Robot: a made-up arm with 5 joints.
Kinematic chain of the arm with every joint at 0, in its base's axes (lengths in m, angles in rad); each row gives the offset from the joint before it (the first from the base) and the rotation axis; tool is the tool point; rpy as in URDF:
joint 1: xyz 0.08 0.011 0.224 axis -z
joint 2: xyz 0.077 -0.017 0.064 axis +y
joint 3: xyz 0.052 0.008 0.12 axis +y
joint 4: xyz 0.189 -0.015 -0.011 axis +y
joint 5: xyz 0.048 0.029 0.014 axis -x
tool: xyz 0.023 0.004 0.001 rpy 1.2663 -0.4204 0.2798
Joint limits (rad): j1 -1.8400..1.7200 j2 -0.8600..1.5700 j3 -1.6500..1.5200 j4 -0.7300..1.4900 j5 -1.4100..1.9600
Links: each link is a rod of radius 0.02 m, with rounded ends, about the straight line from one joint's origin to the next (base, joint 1, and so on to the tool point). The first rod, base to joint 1, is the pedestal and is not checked.
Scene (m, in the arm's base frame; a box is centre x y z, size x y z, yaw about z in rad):
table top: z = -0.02
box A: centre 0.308 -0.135 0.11 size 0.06 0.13 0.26 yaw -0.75
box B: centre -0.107 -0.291 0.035 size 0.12 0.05 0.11 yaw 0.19
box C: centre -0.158 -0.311 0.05 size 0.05 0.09 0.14 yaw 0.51
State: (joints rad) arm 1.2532 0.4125 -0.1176 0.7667 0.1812
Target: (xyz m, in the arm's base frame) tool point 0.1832 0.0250 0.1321
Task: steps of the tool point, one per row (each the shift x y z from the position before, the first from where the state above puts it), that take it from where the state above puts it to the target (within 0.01 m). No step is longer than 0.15 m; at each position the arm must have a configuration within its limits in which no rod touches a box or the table.
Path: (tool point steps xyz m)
1: -0.0484 0.0456 -0.0791
2: -0.0414 0.0718 -0.0484
3: -0.0275 0.0829 -0.0131
4: -0.0121 0.0776 0.0205
5: -0.0005 0.0586 0.0471
6: 0.0124 -0.0058 -0.0104
7: 0.0163 -0.0023 -0.0098
8: 0.0193 0.0034 -0.0091
9: 0.0203 0.0106 -0.0083
10: 0.0185 0.0190 -0.0075
11: 0.0135 0.0273 -0.0064

